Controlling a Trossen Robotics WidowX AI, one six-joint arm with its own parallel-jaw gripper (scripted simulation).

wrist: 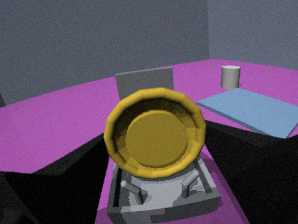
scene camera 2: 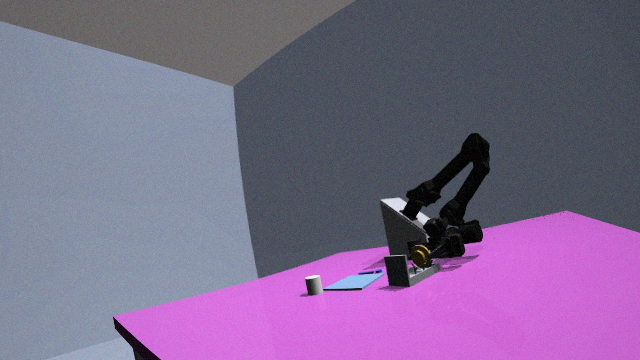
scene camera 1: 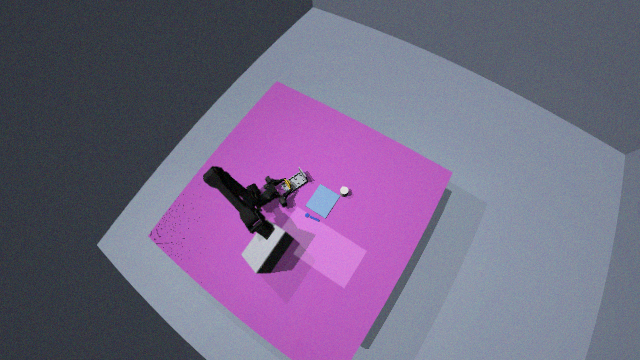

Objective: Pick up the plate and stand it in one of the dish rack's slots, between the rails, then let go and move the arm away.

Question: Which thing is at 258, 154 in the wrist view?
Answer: The gripper.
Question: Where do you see a grey dish rack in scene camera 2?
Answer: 398, 273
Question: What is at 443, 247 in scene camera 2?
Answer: The gripper.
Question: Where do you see a yellow plate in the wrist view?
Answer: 155, 133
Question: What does the gripper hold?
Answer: A yellow plate.
